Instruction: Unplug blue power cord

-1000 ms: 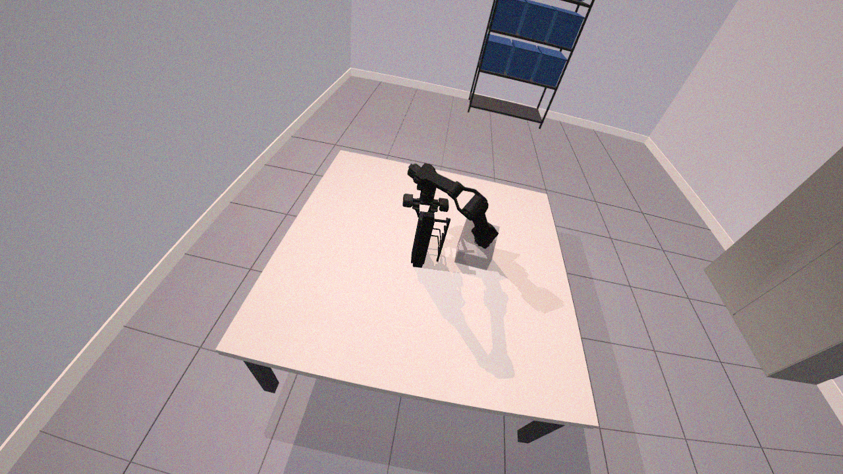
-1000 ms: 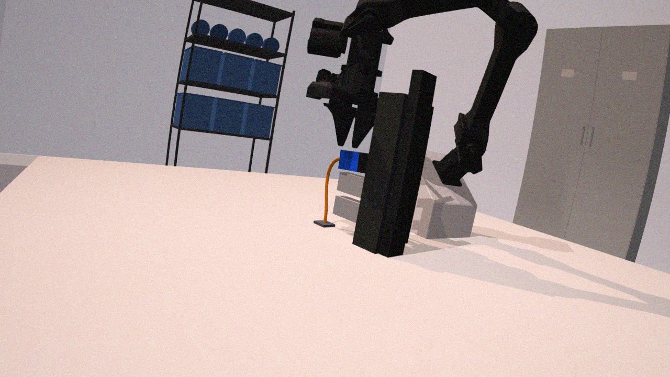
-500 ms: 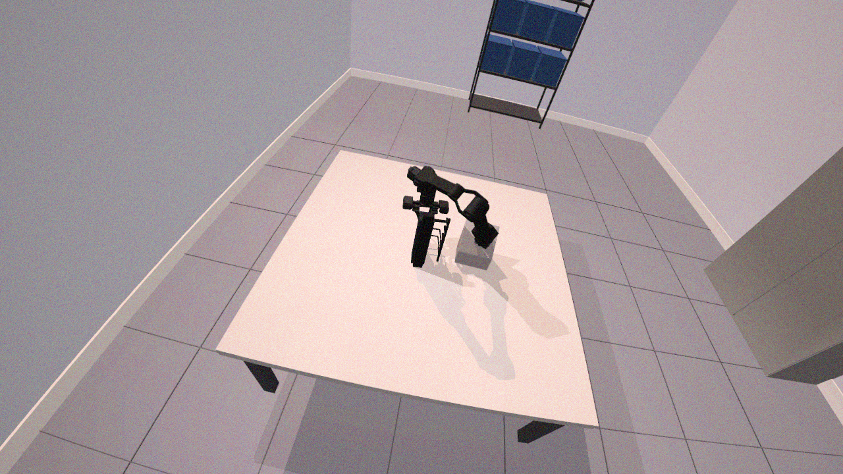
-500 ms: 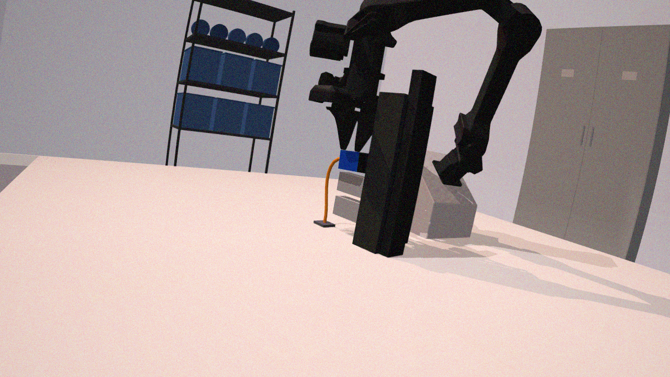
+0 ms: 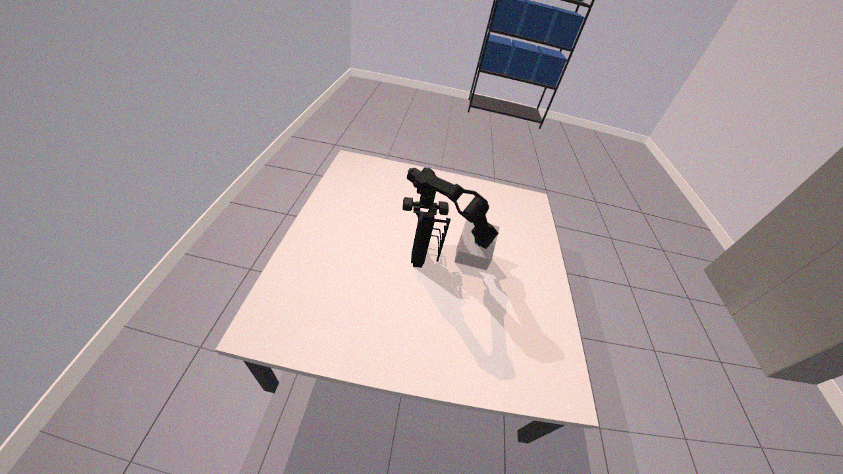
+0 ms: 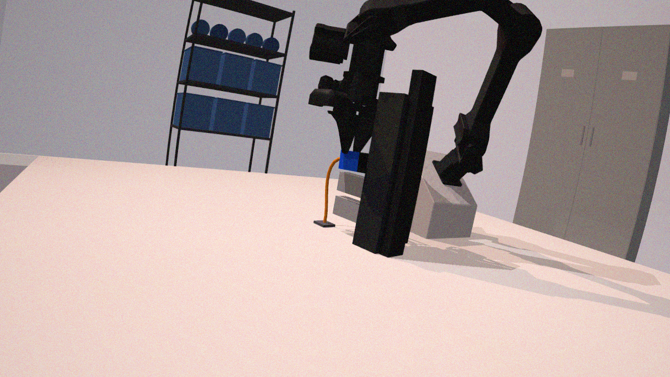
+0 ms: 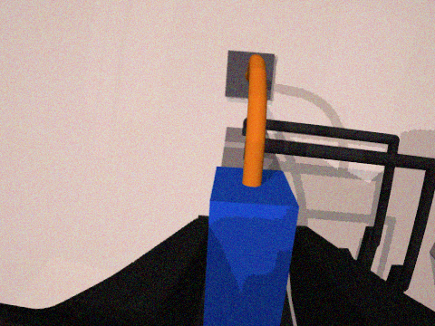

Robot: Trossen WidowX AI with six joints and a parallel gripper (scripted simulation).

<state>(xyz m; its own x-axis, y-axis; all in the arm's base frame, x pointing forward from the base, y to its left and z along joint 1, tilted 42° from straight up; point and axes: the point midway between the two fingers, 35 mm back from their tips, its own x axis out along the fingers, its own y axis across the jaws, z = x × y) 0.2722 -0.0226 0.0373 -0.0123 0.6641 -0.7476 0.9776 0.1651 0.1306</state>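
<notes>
My gripper tip is now 1 cm past the blue plug and 3 cm to the right of it. Also, from my gripper tip: black power strip 2 cm behind, 10 cm to the left, 2 cm below; then dark pad 1 cm ahead, 4 cm to the right, 14 cm below.
</notes>
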